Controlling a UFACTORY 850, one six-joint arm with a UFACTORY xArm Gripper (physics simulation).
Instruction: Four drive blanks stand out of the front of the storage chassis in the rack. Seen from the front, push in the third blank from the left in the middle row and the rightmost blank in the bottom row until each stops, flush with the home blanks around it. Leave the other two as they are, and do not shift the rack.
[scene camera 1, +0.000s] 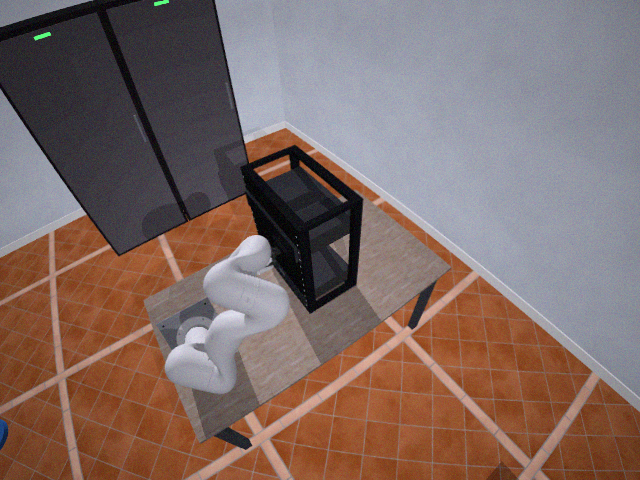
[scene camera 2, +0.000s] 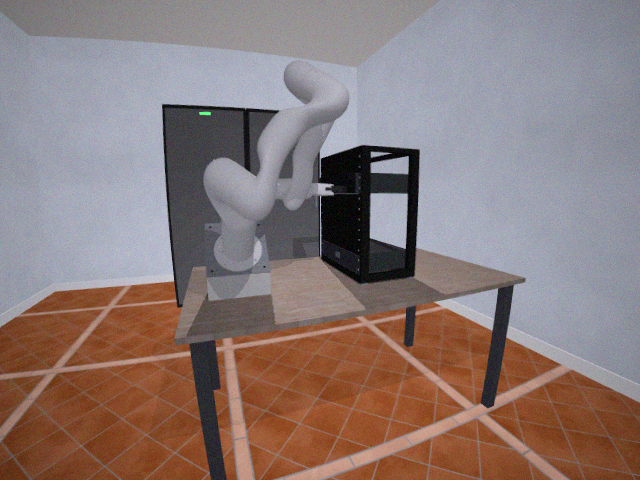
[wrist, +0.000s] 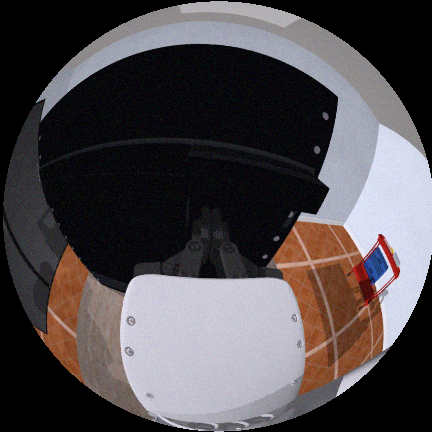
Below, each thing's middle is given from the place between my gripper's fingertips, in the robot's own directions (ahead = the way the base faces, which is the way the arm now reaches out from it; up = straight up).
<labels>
Now: the black rack (scene camera 1: 293, 211) 15 cm ahead of my hand, 13 cm to the left of it and 12 cm below it.
</labels>
